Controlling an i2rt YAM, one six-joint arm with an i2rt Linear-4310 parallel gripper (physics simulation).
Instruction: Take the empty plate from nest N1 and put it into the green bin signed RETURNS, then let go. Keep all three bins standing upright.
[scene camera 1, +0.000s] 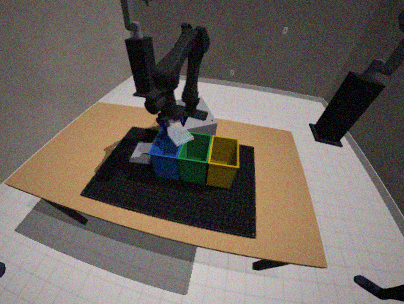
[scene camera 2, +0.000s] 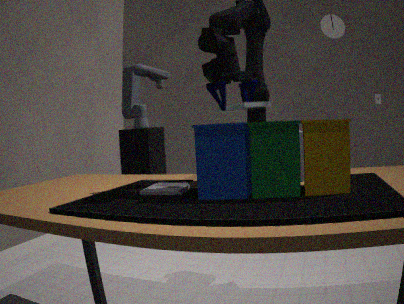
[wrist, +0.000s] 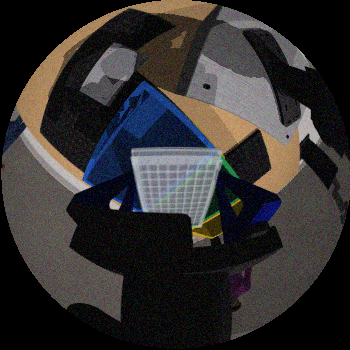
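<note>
The clear plate with a grid of wells is held between the blue fingers of my gripper. The gripper is shut on it. The plate is tilted in scene camera 1. It hangs above the bins' rims, near where the blue bin and the green bin meet. The green bin stands upright between the blue bin and the yellow bin, both upright. The RETURNS sign is not readable.
A grey flat nest lies left of the blue bin on the black mat; its label is not readable. The mat lies on the wooden table. The metal arm base stands behind the bins.
</note>
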